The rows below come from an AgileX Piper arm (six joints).
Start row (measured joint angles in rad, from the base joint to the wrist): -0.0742, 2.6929, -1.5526, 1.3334, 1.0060, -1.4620
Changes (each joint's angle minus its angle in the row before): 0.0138, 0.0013, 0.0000, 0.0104, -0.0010, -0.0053; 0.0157, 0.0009, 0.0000, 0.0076, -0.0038, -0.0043; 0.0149, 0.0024, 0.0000, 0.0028, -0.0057, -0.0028; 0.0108, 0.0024, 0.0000, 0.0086, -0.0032, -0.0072; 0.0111, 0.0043, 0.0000, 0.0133, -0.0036, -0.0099; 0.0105, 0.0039, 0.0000, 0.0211, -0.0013, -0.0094; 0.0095, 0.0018, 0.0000, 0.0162, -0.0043, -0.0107; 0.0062, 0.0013, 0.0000, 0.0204, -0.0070, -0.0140; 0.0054, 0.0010, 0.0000, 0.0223, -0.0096, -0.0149; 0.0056, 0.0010, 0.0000, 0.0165, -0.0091, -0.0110; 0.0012, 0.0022, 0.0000, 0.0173, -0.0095, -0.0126
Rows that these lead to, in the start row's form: -0.0604, 2.6942, -1.5526, 1.3438, 1.0050, -1.4673; -0.0447, 2.6951, -1.5526, 1.3514, 1.0012, -1.4716; -0.0298, 2.6975, -1.5526, 1.3542, 0.9955, -1.4744; -0.0190, 2.6999, -1.5526, 1.3628, 0.9923, -1.4816; -0.0079, 2.7042, -1.5526, 1.3761, 0.9887, -1.4915; 0.0026, 2.7081, -1.5526, 1.3972, 0.9874, -1.5009; 0.0121, 2.7099, -1.5526, 1.4134, 0.9831, -1.5116; 0.0183, 2.7112, -1.5526, 1.4338, 0.9761, -1.5256; 0.0237, 2.7122, -1.5526, 1.4561, 0.9665, -1.5405; 0.0293, 2.7132, -1.5526, 1.4726, 0.9574, -1.5515; 0.0305, 2.7154, -1.5526, 1.4899, 0.9479, -1.5641
